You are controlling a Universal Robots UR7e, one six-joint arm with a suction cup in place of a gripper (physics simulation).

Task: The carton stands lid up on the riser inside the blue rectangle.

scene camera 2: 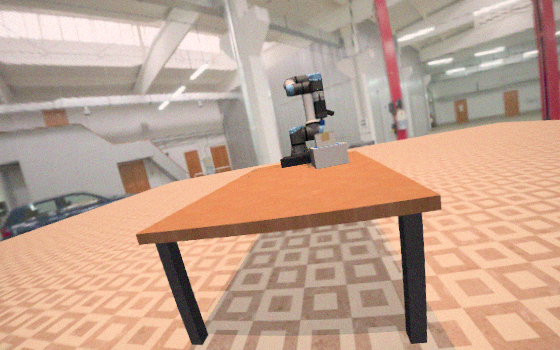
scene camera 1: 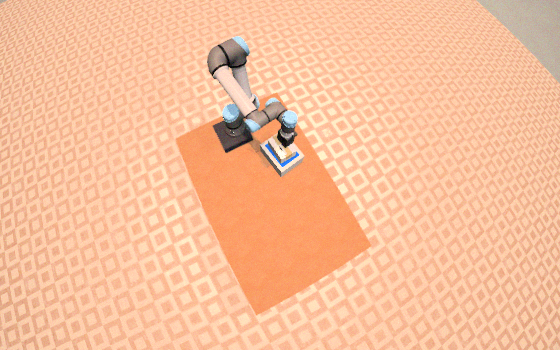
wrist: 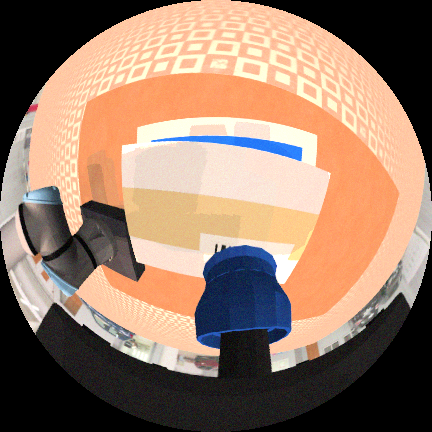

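Seen in the pictures: end effector, tool point: [scene camera 2: 322,125] [wrist: 239,275]; arm's base, origin of the base link: [scene camera 2: 300,155] [scene camera 1: 235,128] [wrist: 100,237].
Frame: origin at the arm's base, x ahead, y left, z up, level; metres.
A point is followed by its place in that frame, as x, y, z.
Note:
The carton [scene camera 1: 283,153] @(0.414, 0.140, 0.141) [scene camera 2: 325,137] @(0.445, 0.165, 0.111) [wrist: 225,181] @(0.366, 0.202, 0.141) is white with a tan tape band across its lid. It stands upright on the grey riser [scene camera 1: 292,167] @(0.490, 0.175, -0.018) [scene camera 2: 329,156] @(0.490, 0.163, -0.001) [wrist: 282,132] @(0.432, 0.261, 0.059), inside the blue rectangle [scene camera 1: 292,160] @(0.466, 0.183, 0.060) [wrist: 241,142] @(0.381, 0.238, 0.059). My suction cup [scene camera 1: 285,142] @(0.378, 0.169, 0.187) [scene camera 2: 322,122] [wrist: 240,264] hangs a short way above the carton's lid, apart from it and holding nothing. The blue line shows along the carton's far side in the wrist view; the other sides are hidden by the carton.
The riser stands on the orange table [scene camera 1: 272,226] @(0.744, -0.175, -0.062) [scene camera 2: 299,194] @(1.011, -0.039, -0.061) next to the robot's black base plate [scene camera 1: 226,140] @(0.051, -0.105, 0.004) [wrist: 116,238] @(0.085, 0.014, 0.000). The table edge runs just behind and to the right of the riser. A patterned floor lies around.

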